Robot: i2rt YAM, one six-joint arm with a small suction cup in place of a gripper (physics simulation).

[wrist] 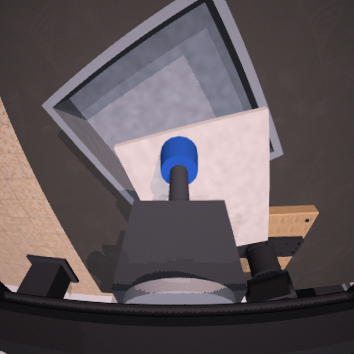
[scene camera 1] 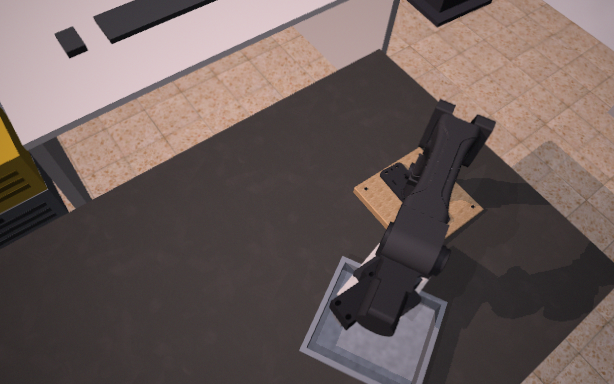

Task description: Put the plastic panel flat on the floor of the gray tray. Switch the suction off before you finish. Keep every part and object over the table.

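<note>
The plastic panel is a flat, pale pinkish-white plate. My suction cup, blue on a dark stem, is on its upper face, and the panel hangs from it above the table. In the scene view the arm hides the cup and most of the panel. The gray tray is a square, open box with a pale floor. In the wrist view the panel covers the tray's near part and reaches past its rim towards the robot base, while the far part of the tray floor shows.
A wooden board carrying the arm's base stands beside the tray, on the panel's side. The arm stretches over the board and the tray. The dark table's edges lie beyond the board, with tiled floor past them.
</note>
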